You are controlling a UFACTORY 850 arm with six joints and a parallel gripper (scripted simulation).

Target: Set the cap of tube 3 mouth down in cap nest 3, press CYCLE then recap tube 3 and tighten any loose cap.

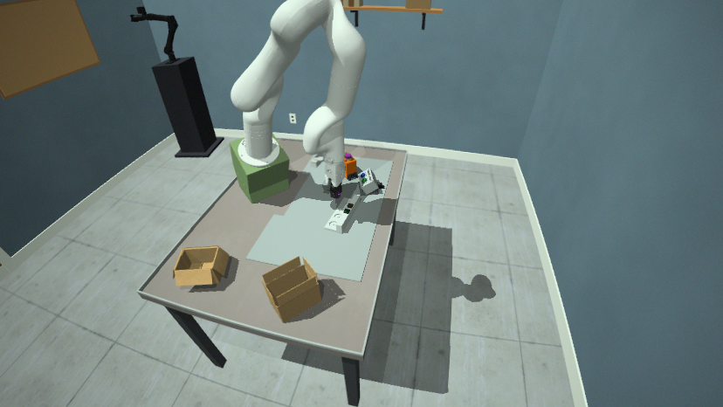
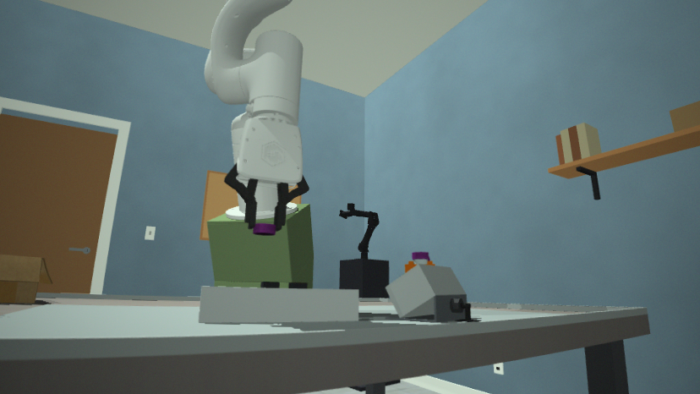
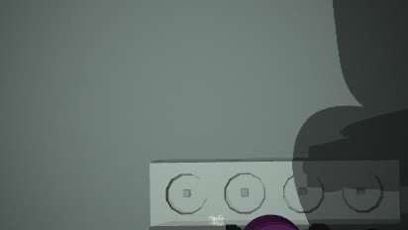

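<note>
My gripper is now 25 cm to the right of the blue key, 10 cm short of it and 9 cm above it. The rest, counted from my hand: green key (21 cm to the left, 10 cm ahead, 9 cm below); then grey key housing (23 cm to the left, 11 cm ahead, 10 cm below).
</note>
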